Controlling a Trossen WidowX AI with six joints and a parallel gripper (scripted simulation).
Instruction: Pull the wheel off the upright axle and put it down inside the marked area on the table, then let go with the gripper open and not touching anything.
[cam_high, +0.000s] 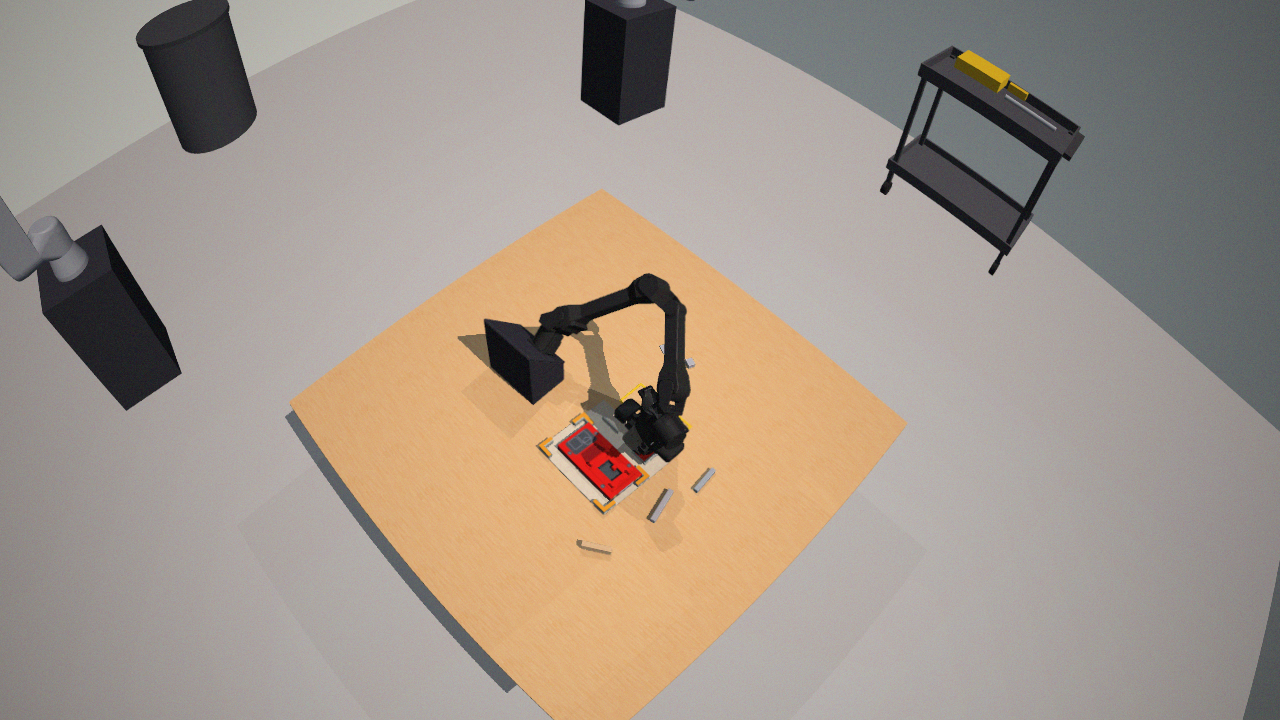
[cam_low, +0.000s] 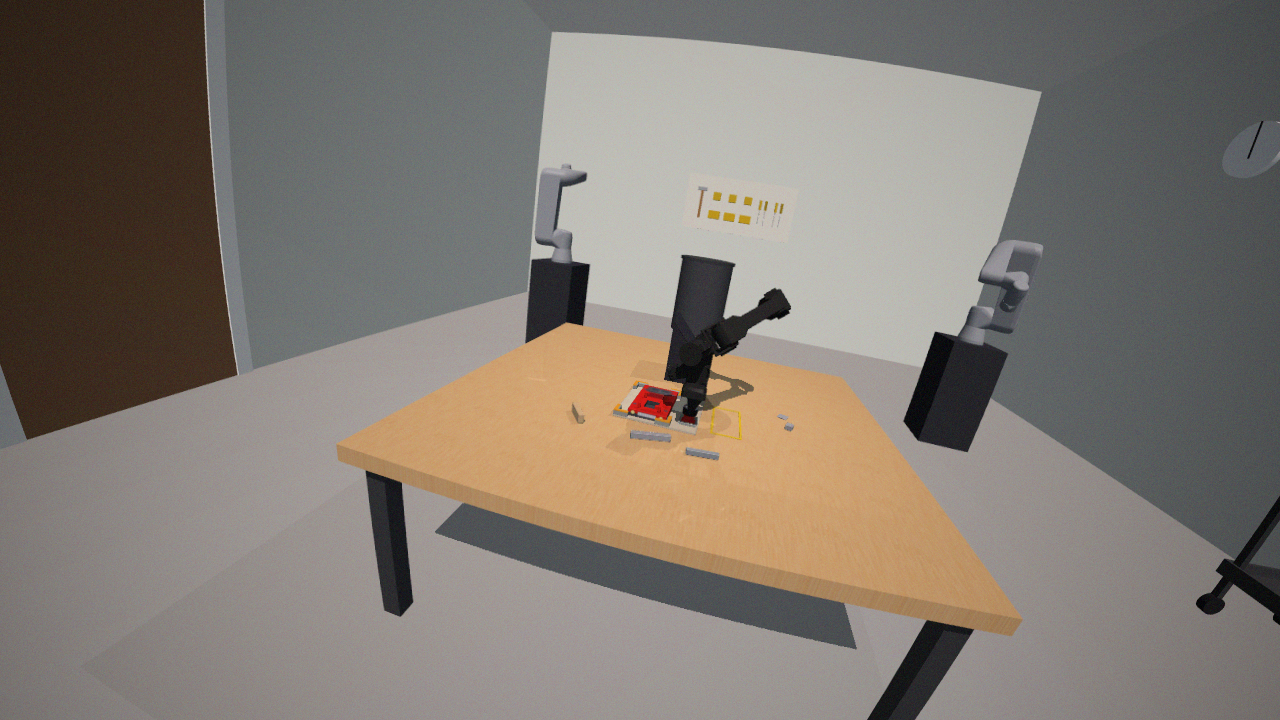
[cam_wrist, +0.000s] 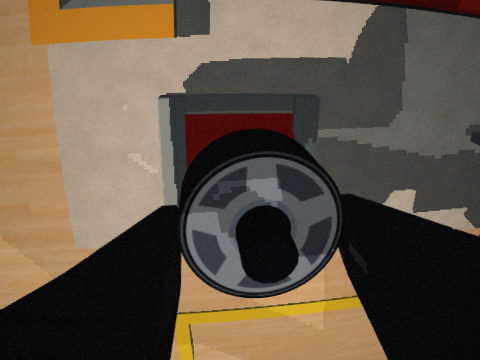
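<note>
Now: gripper tip right at the upright axle. The rest, counted from my gripper tip: tan piece 270 mm to the right, 130 mm ahead, 30 mm below; wheel right at my gripper tip.
</note>
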